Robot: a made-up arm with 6 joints. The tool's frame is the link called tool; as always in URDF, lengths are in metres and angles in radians. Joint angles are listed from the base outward. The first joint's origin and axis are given. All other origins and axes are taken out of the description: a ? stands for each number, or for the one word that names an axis. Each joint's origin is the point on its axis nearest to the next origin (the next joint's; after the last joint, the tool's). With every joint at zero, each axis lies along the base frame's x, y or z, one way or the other. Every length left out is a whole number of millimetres.
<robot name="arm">
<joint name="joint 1" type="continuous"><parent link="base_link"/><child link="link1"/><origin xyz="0.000 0.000 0.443" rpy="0.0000 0.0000 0.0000"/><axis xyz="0 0 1"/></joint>
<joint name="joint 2" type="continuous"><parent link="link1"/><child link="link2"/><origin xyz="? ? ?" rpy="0.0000 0.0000 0.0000"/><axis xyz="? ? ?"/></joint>
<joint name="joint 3" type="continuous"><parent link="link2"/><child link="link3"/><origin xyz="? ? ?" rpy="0.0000 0.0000 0.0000"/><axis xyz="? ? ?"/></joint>
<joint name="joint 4" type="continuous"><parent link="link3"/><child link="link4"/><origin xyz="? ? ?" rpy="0.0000 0.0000 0.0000"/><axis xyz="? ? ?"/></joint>
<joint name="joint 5" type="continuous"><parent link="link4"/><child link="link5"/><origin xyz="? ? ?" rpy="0.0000 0.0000 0.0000"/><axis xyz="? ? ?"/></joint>
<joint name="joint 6" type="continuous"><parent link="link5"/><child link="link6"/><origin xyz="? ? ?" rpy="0.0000 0.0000 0.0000"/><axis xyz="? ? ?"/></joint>
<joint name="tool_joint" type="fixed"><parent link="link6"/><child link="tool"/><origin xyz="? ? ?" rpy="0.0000 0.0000 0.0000"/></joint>
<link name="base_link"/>
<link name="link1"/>
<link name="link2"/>
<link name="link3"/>
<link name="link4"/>
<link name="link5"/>
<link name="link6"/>
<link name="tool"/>
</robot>
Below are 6 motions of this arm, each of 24 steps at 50 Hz.
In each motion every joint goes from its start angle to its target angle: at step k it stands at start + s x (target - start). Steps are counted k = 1, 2, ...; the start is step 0. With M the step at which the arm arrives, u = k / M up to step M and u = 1 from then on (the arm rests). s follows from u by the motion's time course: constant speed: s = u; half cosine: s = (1 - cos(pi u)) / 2; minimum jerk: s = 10 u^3 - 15 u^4 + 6 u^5.
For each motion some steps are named. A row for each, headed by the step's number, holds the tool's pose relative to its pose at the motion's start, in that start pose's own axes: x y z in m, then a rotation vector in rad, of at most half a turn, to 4 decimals.
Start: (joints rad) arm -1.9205 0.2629 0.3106 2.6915 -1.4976 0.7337
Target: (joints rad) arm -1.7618 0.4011 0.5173 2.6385 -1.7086 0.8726
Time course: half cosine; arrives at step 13
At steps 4, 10, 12, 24:
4: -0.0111 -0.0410 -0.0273 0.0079 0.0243 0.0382
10: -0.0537 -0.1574 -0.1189 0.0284 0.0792 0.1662
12: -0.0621 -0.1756 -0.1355 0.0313 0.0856 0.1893
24: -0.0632 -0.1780 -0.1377 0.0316 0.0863 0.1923

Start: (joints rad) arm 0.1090 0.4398 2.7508 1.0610 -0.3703 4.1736
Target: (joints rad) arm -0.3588 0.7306 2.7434 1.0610 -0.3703 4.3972
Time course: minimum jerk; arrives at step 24
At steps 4, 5, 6, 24:
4: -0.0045 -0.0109 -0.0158 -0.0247 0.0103 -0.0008
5: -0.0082 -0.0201 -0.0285 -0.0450 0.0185 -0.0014
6: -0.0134 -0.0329 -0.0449 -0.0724 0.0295 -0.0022
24: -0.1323 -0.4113 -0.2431 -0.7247 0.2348 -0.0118

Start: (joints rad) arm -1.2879 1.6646 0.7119 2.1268 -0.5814 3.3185
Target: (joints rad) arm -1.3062 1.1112 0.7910 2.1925 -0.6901 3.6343
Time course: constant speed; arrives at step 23
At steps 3, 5, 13, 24:
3: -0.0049 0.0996 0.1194 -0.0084 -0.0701 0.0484
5: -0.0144 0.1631 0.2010 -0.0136 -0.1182 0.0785
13: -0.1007 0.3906 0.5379 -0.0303 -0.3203 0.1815
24: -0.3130 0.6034 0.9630 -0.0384 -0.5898 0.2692

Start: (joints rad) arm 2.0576 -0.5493 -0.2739 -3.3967 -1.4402 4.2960
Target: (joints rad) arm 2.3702 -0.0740 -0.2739 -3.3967 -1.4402 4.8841
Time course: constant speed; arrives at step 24
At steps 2, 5, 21, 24:
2: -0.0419 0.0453 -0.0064 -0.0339 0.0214 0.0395
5: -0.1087 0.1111 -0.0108 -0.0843 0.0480 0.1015
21: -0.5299 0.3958 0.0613 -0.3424 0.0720 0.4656
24: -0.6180 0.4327 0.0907 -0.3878 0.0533 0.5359

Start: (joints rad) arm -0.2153 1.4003 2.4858 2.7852 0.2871 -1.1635
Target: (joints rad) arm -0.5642 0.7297 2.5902 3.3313 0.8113 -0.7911
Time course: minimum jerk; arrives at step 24
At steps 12, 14, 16, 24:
12: -0.1732 -0.6043 -0.1752 -0.5975 0.1922 -0.0477
14: -0.2663 -0.7775 -0.1870 -0.7671 0.2818 -0.0448
16: -0.3625 -0.9230 -0.1795 -0.9093 0.3727 -0.0360
24: -0.5309 -1.1247 -0.1352 -1.1067 0.5307 -0.0125

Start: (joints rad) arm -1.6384 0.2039 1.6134 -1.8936 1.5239 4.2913
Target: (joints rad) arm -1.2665 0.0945 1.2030 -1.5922 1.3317 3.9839
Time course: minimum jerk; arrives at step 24
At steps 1, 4, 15, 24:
1: 0.0000 0.0000 0.0002 0.0000 -0.0001 -0.0001
4: -0.0008 0.0024 0.0118 0.0002 -0.0049 -0.0039
15: -0.0764 0.0704 0.2366 0.0019 -0.1419 -0.1054
24: -0.1383 0.1077 0.3179 0.0049 -0.2206 -0.1564

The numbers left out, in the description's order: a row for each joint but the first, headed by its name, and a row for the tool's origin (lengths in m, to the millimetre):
joint 2: xyz 0.126 0.000 0.000, axis 0 1 0
joint 3: xyz 0.000 0.000 0.652, axis 0 -1 0
joint 4: xyz 1.198 0.000 0.130, axis -1 0 0
joint 5: xyz 0.000 0.000 0.000, axis 0 -1 0
joint 6: xyz 0.210 0.000 0.000, axis -1 0 0
tool: xyz 0.000 0.000 0.000

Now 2 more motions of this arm.
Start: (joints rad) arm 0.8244 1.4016 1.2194 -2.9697 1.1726 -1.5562
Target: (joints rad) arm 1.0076 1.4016 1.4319 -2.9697 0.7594 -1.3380
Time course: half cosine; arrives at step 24
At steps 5, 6, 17, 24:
5: -0.0315 -0.0239 0.0327 -0.0372 -0.0013 -0.0676
6: -0.0450 -0.0335 0.0465 -0.0527 -0.0016 -0.0958
17: -0.2774 -0.1474 0.2645 -0.2777 0.0037 -0.5291
24: -0.3550 -0.1679 0.3305 -0.3387 0.0095 -0.6592

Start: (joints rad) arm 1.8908 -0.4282 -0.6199 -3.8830 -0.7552 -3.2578
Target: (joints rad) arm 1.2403 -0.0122 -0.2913 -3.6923 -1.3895 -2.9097
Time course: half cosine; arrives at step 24
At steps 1, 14, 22, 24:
1: 0.0022 -0.0021 0.0020 -0.0033 -0.0044 -0.0010
14: 0.2223 -0.3357 0.3587 -0.5140 -0.6105 -0.1748
22: 0.2484 -0.5351 0.5949 -0.8252 -0.9193 -0.2983
24: 0.2478 -0.5447 0.6066 -0.8405 -0.9336 -0.3046

